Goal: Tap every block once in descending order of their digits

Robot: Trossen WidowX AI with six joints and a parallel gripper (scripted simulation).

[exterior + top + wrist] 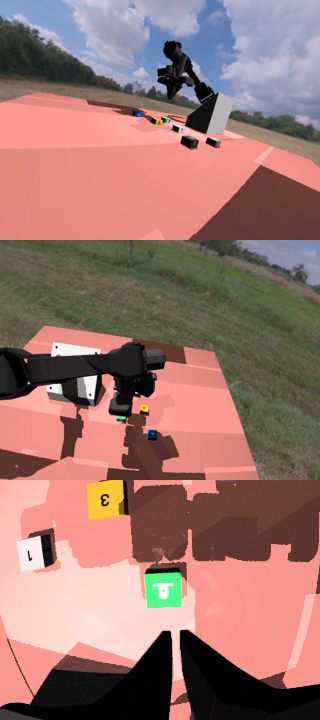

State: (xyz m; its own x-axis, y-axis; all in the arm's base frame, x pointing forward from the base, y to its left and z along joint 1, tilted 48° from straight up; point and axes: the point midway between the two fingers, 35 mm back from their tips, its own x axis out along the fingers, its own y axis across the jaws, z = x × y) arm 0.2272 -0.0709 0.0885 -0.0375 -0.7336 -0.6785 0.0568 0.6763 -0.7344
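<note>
Right now the green block is 10 mm to the left of my gripper tip and 100 mm below it. Round my gripper tip: yellow block marked 3 (80 mm ahead, 50 mm to the left, 100 mm below); then blue block marked 4 (110 mm ahead, 60 mm to the right, 100 mm below); then white block marked 1 (50 mm ahead, 130 mm to the left, 100 mm below).
</note>
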